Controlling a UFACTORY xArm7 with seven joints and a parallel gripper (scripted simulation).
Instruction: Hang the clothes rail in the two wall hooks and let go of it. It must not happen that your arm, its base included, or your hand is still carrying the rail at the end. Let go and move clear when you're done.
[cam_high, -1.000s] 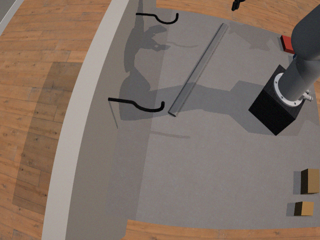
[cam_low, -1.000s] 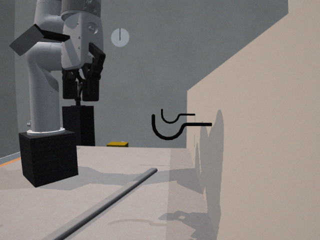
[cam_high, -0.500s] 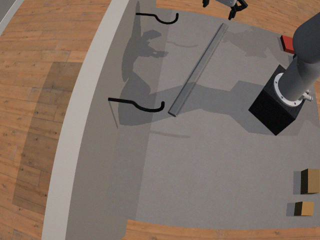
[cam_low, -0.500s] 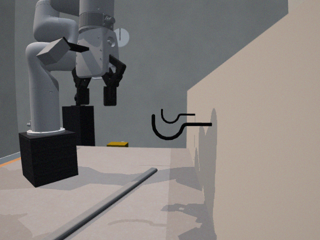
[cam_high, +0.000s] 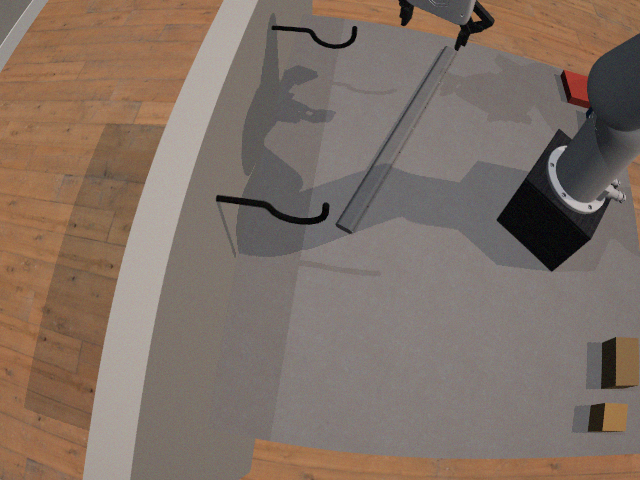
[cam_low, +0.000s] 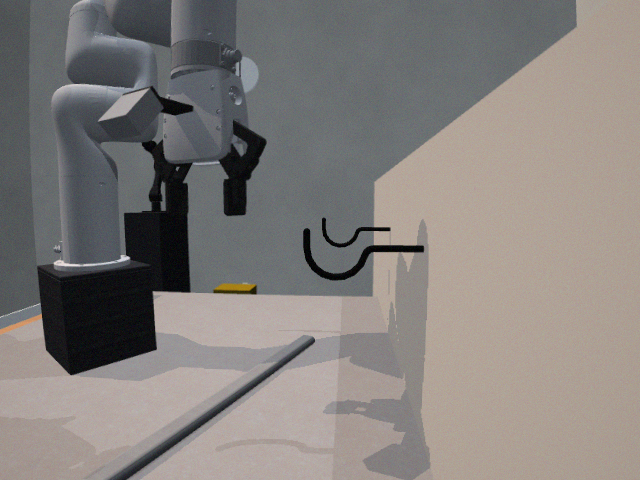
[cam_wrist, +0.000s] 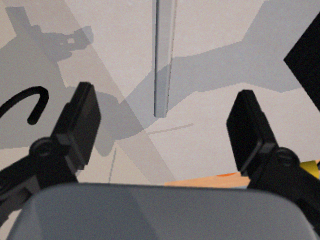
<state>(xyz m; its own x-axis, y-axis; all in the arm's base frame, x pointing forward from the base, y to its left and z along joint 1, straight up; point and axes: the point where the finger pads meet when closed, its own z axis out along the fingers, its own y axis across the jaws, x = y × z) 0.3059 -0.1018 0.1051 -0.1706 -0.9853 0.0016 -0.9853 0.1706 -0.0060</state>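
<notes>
Now: the clothes rail 1 cm to the left of my hand and 25 cm below it. Round my hand: red box 40 cm behind, 30 cm to the right, 25 cm below; beige wall 24 cm ahead, 22 cm to the left, 47 cm below.
</notes>
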